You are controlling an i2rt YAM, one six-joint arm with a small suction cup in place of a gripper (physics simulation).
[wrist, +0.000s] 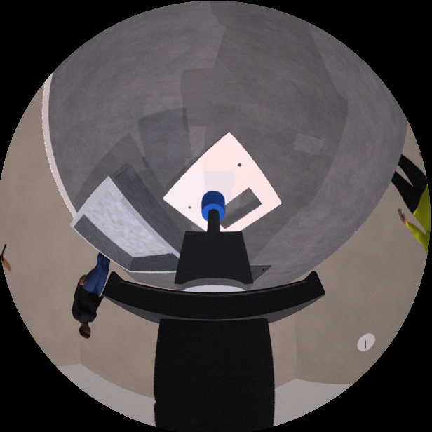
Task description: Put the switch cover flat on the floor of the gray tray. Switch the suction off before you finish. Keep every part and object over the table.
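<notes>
The switch cover (220,162) is a flat white square plate with a rectangular opening and two small holes. It hangs from the blue suction cup of my gripper (213,202), which touches it near its lower edge as seen here, beside the opening. The plate looks about level and above the table. The gray tray (146,214) is at the left, with its light floor and raised walls showing. The cover is to the right of the tray, apart from it in the view. The cover's lowest corner is hidden behind the cup's mount.
The gray table (280,90) has shadows across it and a pale edge (46,110) at the left. A small dark plate (261,271) shows at the table's near side. A person (86,303) is beyond the tray, and another (416,192) is at the far right.
</notes>
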